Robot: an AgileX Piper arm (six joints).
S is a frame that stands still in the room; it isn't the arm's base.
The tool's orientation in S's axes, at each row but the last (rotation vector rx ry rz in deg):
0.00 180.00 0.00
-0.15 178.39 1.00
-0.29 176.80 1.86
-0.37 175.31 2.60
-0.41 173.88 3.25
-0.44 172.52 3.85
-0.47 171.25 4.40
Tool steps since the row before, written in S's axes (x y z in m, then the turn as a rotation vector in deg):
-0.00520 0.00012 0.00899 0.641 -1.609 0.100
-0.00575 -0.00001 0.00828 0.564 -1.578 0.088
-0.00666 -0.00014 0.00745 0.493 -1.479 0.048
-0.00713 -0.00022 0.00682 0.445 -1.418 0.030
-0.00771 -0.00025 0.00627 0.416 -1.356 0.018
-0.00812 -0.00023 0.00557 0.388 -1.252 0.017
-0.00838 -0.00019 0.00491 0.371 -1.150 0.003
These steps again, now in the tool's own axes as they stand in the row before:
0.00520 0.00012 -0.00899 -0.641 -1.609 -0.100
0.00552 0.00009 -0.00844 -0.564 -1.578 -0.090
0.00624 0.00004 -0.00781 -0.491 -1.480 -0.052
0.00655 0.00002 -0.00738 -0.442 -1.419 -0.036
0.00700 0.00003 -0.00706 -0.412 -1.357 -0.025
0.00733 0.00008 -0.00658 -0.384 -1.253 -0.023
0.00754 0.00014 -0.00612 -0.365 -1.152 -0.006

